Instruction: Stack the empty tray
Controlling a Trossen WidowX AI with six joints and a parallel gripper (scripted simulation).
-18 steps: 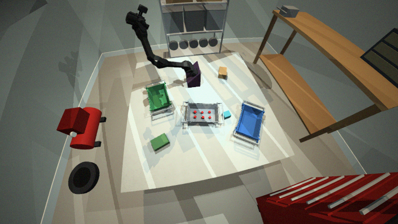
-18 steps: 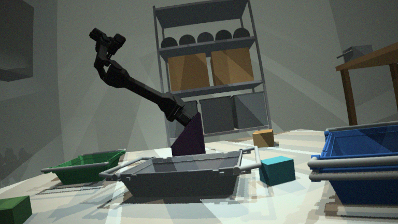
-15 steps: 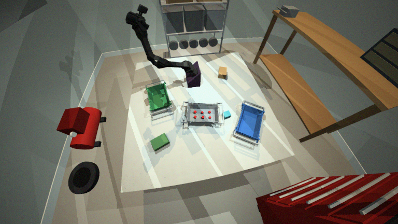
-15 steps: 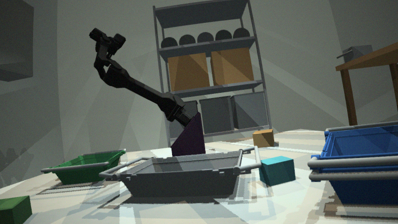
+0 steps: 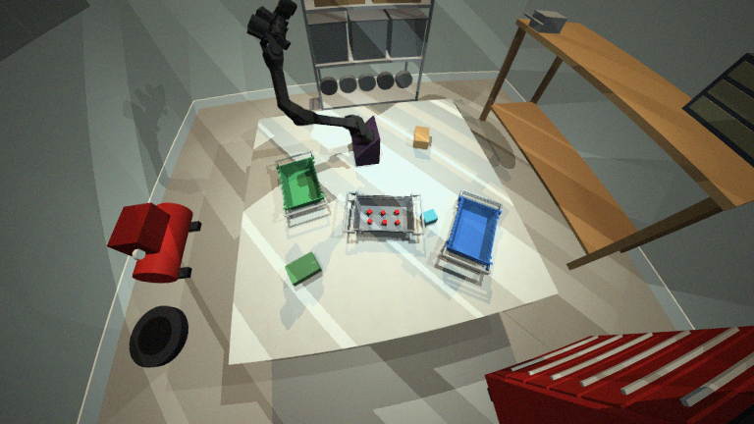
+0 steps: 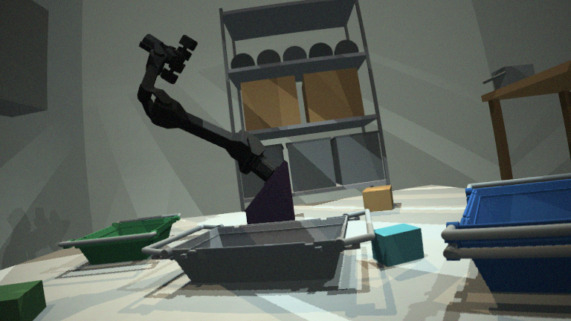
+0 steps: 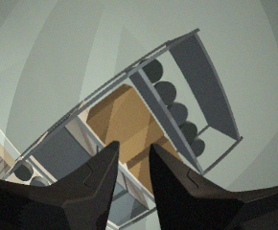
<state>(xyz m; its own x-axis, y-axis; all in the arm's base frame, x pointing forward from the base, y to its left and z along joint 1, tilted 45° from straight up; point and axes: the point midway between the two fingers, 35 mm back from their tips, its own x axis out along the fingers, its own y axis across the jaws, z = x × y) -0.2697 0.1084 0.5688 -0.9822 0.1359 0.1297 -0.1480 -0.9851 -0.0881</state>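
The teal block is 71 cm ahead of my gripper tip, 61 cm below it and 53 cm to the left of it. Also, from my gripper tip: green block 85 cm ahead, 62 cm below, 3 cm to the right; then green tray 59 cm below, 44 cm ahead, 4 cm to the right; then orange block 63 cm to the left, 61 cm below, 22 cm ahead.
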